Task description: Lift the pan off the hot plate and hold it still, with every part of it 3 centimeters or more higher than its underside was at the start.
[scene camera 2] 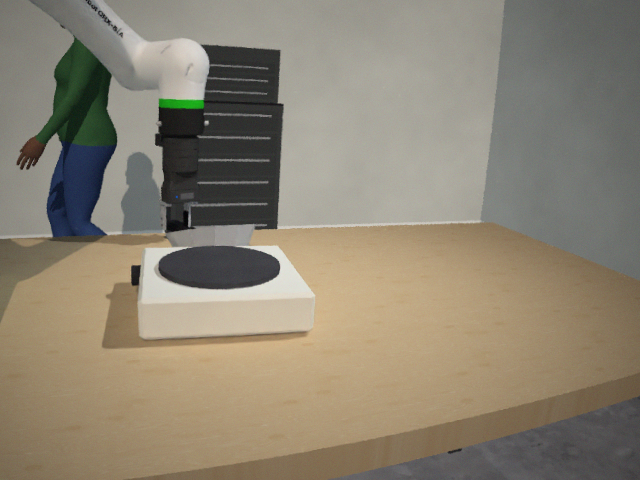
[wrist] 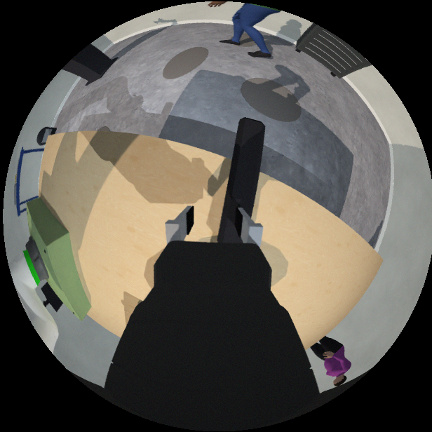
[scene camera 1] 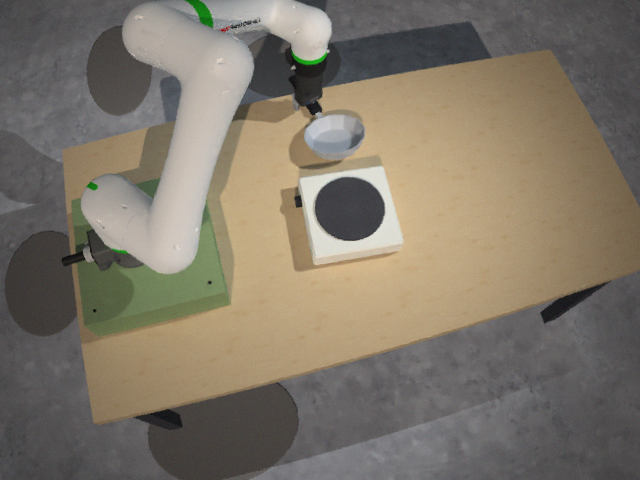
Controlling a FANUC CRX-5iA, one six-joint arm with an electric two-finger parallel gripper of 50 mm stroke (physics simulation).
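Frame: origin at the arm's base, x ahead, y left, z up, level; centimetres.
Where they show: gripper, between the fingertips: (scene camera 2: pixel 175 227) (scene camera 1: pixel 303 105).
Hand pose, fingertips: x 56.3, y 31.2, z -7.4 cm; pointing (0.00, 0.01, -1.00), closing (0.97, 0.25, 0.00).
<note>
Each offset is from my fingertips to the top centre of the thing. Level surfaces: height alone.
The hot plate {dz +4.3, dx -0.2, dy -38.7 cm} (scene camera 1: pixel 350 208) (scene camera 2: pixel 219 266) is a white box with a dark round disc, and the disc is bare. The pale grey pan (scene camera 1: pixel 334 138) (scene camera 2: pixel 214 235) is behind it, off the disc. It looks tilted, its side toward scene camera 2 raised; whether it touches the table is unclear. Its black handle (wrist: pixel 247 160) runs beneath the gripper, nearer the right finger in the wrist view. My gripper (scene camera 1: pixel 306 105) (scene camera 2: pixel 176 223) (wrist: pixel 214 215) is open, with its fingers low around the handle near the pan. Contact with the handle is unclear.
The wooden table {dz -3.0 cm} (scene camera 1: pixel 491 155) (scene camera 2: pixel 439 361) carries everything; its back edge runs under the handle. The green robot base block (scene camera 1: pixel 170 291) (wrist: pixel 60 250) is at the left. A black knob {dz +2.1, dx -12.0, dy -30.9 cm} (scene camera 1: pixel 298 201) (scene camera 2: pixel 135 274) sticks out of the hot plate's left side. A dark cabinet (scene camera 2: pixel 240 165) stands beyond.
</note>
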